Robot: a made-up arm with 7 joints.
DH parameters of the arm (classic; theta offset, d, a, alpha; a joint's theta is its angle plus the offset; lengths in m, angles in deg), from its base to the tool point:
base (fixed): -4.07 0 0 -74.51
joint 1: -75.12 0.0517 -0.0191 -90
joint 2: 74 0.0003 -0.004 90
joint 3: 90 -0.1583 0.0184 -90
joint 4: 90 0.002 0.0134 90
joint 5: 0 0.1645 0.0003 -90
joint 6: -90 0 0.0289 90
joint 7: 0 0.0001 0 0
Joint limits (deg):
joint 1: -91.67..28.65
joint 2: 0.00..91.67
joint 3: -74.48..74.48
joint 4: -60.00..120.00
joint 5: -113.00..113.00
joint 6: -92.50..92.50
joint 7: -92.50..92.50
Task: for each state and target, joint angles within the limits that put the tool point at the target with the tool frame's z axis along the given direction. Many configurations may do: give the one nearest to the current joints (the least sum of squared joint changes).
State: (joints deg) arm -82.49 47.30 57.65 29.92 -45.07 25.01 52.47
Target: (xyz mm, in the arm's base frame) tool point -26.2 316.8 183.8 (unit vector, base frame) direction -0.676 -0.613 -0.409
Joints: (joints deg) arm -91.67 91.53 60.60 33.84 -31.56 -21.38 52.47
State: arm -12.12 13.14 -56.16 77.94 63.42 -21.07 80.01
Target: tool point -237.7 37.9 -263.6 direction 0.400 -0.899 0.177
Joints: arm 28.55 0.18 -39.67 90.69 46.86 -22.32 80.01
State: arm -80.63 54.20 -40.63 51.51 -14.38 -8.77 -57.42
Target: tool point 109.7 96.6 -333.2 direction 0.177 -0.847 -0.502
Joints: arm -27.59 19.84 -74.48 64.18 6.60 39.80 -57.42
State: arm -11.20 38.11 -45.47 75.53 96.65 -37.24 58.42
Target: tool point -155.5 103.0 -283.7 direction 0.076 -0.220 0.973
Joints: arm 22.92 27.03 -50.01 54.25 76.91 -73.64 58.42
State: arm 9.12 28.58 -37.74 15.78 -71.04 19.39 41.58
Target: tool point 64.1 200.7 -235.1 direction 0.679 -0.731 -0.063
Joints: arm 3.33 74.04 -48.19 3.12 -29.75 26.33 41.58
